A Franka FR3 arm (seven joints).
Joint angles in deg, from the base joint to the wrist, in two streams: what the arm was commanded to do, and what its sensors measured. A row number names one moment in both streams.
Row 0, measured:
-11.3, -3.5, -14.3, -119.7, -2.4, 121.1, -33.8
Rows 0 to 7, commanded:
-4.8, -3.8, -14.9, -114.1, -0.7, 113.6, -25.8
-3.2, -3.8, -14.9, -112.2, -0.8, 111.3, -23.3
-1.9, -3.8, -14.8, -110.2, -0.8, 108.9, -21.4
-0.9, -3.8, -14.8, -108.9, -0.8, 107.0, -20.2
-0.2, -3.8, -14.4, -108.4, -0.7, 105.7, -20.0
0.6, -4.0, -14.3, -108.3, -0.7, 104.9, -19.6
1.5, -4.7, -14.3, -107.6, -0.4, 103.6, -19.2
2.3, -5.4, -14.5, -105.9, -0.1, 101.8, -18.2
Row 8, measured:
0.2, -4.0, -13.9, -109.0, -1.8, 106.6, -20.2
